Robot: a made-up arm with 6 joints.
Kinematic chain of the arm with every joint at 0, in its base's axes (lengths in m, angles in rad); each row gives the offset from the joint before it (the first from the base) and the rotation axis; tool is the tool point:
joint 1: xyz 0 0 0.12 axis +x
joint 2: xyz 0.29 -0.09 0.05 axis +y
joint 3: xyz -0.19 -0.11 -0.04 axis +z
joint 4: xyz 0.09 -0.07 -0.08 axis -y
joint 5: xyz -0.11 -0.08 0 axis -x
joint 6: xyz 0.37 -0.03 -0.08 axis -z
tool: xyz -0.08 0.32 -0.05
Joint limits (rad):
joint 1: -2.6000..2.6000
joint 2: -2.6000..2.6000
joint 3: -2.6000..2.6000
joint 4: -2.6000..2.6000
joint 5: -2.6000..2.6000
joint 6: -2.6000..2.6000
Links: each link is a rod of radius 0.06 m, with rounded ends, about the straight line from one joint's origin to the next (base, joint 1, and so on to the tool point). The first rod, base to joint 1, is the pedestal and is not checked.
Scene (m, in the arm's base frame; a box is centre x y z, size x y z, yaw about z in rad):
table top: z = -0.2
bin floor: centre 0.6 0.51 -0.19 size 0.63 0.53 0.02 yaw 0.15
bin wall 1: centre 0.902 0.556 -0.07 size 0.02 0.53 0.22 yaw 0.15
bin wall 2: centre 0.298 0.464 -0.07 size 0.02 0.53 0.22 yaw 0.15
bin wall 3: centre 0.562 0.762 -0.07 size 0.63 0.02 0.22 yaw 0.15
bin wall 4: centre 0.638 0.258 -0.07 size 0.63 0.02 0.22 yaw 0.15
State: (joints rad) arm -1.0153 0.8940 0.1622 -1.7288 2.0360 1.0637
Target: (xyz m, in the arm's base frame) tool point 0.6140 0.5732 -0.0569
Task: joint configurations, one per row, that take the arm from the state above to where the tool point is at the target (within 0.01 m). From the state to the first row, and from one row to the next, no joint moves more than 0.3 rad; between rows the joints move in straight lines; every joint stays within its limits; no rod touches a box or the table.
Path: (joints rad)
1: -1.1544 1.1343 0.0297 -1.8305 1.9461 0.9190
2: -1.2935 1.3747 -0.1028 -1.9322 1.8561 0.7742
3: -1.4326 1.6150 -0.2353 -2.0339 1.7662 0.6295
4: -1.5717 1.8554 -0.3678 -2.1357 1.6763 0.4847
5: -1.7108 2.0957 -0.5003 -2.2374 1.5864 0.3400
6: -1.8678 2.1555 -0.6236 -2.4187 1.4717 0.4921
7: -2.0249 2.2154 -0.7468 -2.6000 1.3571 0.6442

